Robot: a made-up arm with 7 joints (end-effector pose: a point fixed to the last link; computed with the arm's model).
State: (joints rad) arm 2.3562 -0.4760 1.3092 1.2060 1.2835 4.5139 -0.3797
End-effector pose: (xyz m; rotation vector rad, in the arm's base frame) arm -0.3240 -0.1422 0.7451 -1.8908 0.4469 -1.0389
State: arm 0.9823 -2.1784 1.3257 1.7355 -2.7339 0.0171 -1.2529
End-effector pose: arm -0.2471 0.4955 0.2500 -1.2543 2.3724 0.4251
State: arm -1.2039 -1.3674 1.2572 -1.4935 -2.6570 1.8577 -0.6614
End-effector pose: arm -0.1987 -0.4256 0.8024 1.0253 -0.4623 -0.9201
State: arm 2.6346 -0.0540 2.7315 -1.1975 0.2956 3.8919 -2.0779
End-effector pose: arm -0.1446 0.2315 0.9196 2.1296 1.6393 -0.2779
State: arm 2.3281 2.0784 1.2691 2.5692 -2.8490 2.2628 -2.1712
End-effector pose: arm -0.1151 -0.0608 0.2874 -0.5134 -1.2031 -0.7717
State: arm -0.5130 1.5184 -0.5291 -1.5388 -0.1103 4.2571 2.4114
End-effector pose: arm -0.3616 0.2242 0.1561 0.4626 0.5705 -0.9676
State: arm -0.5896 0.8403 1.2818 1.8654 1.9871 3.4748 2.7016
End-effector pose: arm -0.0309 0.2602 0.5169 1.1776 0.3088 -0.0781
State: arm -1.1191 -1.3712 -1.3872 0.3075 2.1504 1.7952 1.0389
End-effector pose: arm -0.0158 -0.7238 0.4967 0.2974 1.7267 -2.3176
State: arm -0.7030 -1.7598 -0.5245 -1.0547 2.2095 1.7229 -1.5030
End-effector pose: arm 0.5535 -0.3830 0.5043 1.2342 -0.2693 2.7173
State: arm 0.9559 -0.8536 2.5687 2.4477 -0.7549 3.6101 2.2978
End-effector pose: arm -0.0756 0.0706 0.6640 0.7219 0.0009 2.9095
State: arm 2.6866 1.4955 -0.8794 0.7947 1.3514 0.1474 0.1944
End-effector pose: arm 0.7165 0.0903 0.7735 0.2498 -0.3806 0.5078
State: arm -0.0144 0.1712 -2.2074 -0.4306 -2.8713 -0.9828 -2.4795
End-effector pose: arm 0.1735 0.0987 1.1279 -0.7474 2.8554 0.2355
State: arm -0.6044 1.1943 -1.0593 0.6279 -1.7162 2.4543 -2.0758
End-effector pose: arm -0.4809 0.2336 0.8352 0.0721 -0.0830 -1.9845
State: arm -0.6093 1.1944 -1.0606 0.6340 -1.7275 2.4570 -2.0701
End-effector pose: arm -0.4794 0.2330 0.8366 0.0764 -0.0678 -1.9865
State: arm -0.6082 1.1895 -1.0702 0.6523 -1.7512 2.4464 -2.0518
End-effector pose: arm -0.4785 0.2222 0.8444 0.1080 -0.0326 -1.9706
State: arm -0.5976 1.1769 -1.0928 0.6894 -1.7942 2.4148 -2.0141
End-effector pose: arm -0.4781 0.1947 0.8613 0.1818 0.0314 -1.9274
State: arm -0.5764 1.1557 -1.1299 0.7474 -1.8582 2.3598 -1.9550
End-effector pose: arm -0.4766 0.1467 0.8855 0.3008 0.1229 -1.8551
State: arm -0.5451 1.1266 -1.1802 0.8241 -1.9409 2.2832 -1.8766
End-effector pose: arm -0.4710 0.0777 0.9114 0.4572 0.2331 -1.7594
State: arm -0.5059 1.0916 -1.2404 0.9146 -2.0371 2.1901 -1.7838
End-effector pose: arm -0.4582 -0.0082 0.9310 0.6365 0.3499 -1.6527
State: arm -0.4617 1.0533 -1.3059 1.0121 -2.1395 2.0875 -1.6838
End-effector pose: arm -0.4364 -0.1023 0.9380 0.8207 0.4625 -1.5503
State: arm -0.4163 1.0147 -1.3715 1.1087 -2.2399 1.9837 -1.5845
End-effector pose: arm -0.4070 -0.1934 0.9302 0.9919 0.5624 -1.4654
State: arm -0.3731 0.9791 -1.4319 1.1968 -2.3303 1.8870 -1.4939
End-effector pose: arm -0.3743 -0.2715 0.9108 1.1360 0.6445 -1.4045
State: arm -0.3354 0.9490 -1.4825 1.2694 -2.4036 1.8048 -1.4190
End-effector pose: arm -0.3435 -0.3311 0.8868 1.2450 0.7062 -1.3671
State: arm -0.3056 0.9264 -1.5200 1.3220 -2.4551 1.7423 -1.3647
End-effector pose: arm -0.3191 -0.3714 0.8654 1.3181 0.7471 -1.3475
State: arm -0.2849 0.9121 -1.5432 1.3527 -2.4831 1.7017 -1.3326
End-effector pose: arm -0.3034 -0.3948 0.8516 1.3596 0.7681 -1.3387
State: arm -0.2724 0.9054 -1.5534 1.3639 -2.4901 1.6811 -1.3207
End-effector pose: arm -0.2961 -0.4053 0.8466 1.3764 0.7729 -1.3350
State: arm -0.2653 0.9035 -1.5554 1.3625 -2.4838 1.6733 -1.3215
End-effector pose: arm -0.2944 -0.4082 0.8475 1.3788 0.7675 -1.3337
